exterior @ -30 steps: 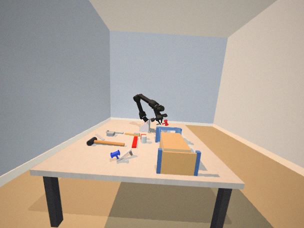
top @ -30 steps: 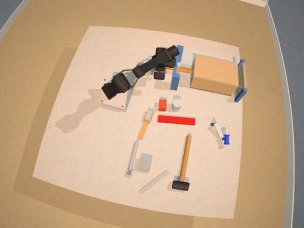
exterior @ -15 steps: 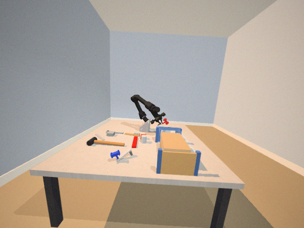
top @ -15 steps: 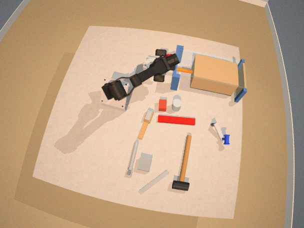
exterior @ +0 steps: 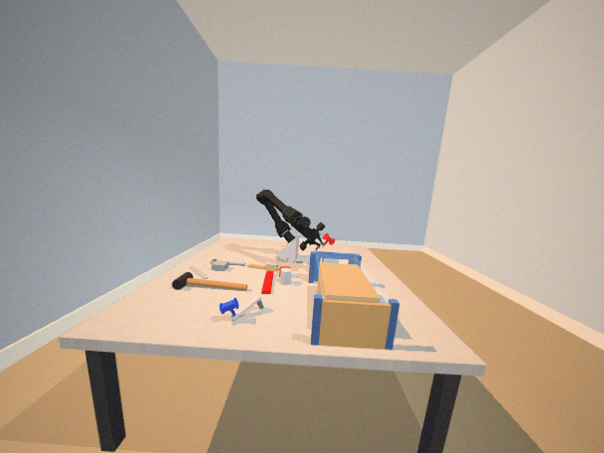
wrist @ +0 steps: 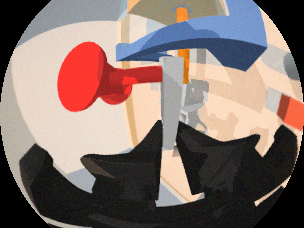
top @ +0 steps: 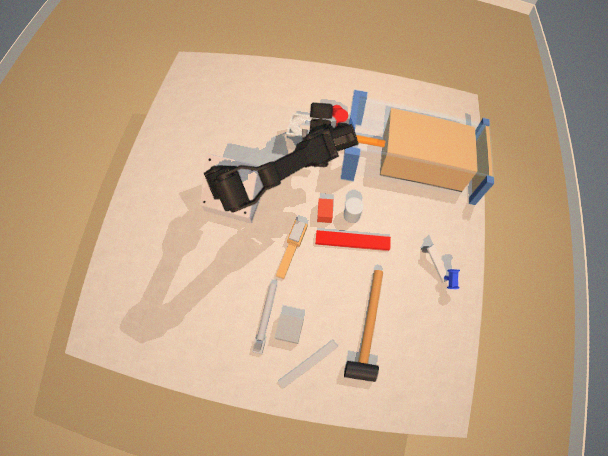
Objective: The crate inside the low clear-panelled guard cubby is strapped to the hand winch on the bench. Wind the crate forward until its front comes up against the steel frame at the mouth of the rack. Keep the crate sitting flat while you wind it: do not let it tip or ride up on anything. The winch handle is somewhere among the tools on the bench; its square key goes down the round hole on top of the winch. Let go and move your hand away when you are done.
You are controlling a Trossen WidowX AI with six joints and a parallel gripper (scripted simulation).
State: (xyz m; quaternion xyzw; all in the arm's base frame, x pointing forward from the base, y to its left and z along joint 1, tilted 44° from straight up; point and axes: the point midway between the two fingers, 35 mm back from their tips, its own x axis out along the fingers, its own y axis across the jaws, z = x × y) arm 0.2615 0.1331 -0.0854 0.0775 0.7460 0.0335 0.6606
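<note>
Now: gripper tip 50 mm short of the red knob, 40 mm below it and 10 mm to the right of it. Also, from my gripper tip: winch 140 mm below, 80 mm behind, 50 mm to the left; then blue frame 100 mm ahead, 60 mm below, 50 mm to the left; then red bar 290 mm to the right, 160 mm below, 140 mm ahead.
</note>
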